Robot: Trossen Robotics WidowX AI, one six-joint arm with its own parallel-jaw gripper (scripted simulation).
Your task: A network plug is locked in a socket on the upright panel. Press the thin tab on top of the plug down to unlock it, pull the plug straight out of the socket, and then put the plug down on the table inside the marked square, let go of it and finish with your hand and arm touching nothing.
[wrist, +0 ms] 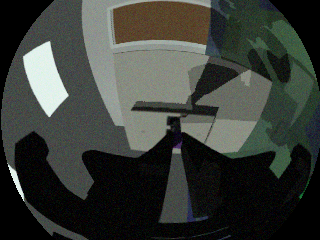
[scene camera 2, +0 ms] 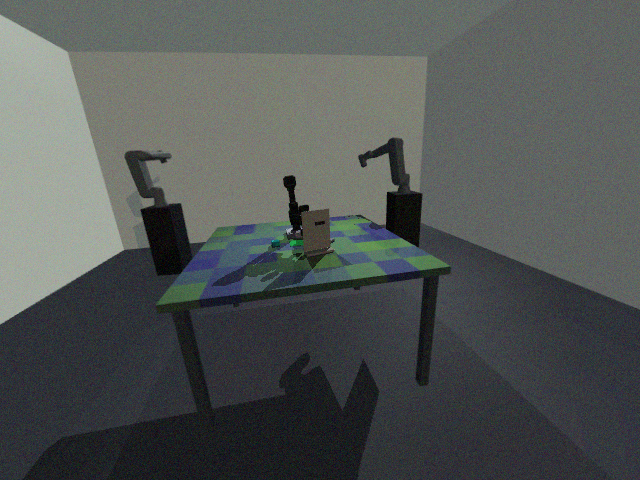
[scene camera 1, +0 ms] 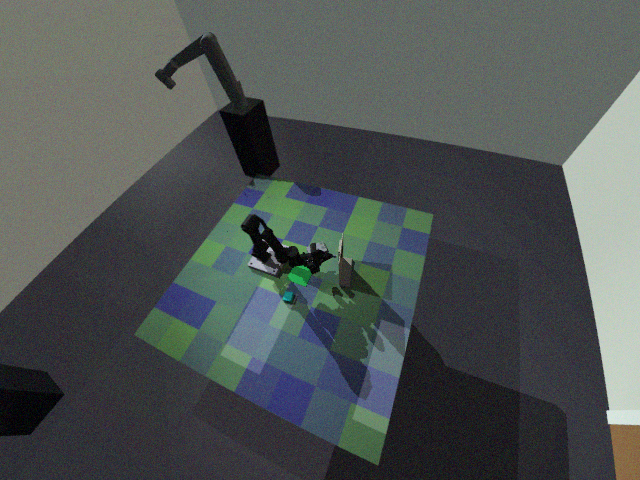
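An upright panel stands in the pictures, and the gripper appears in them as well.
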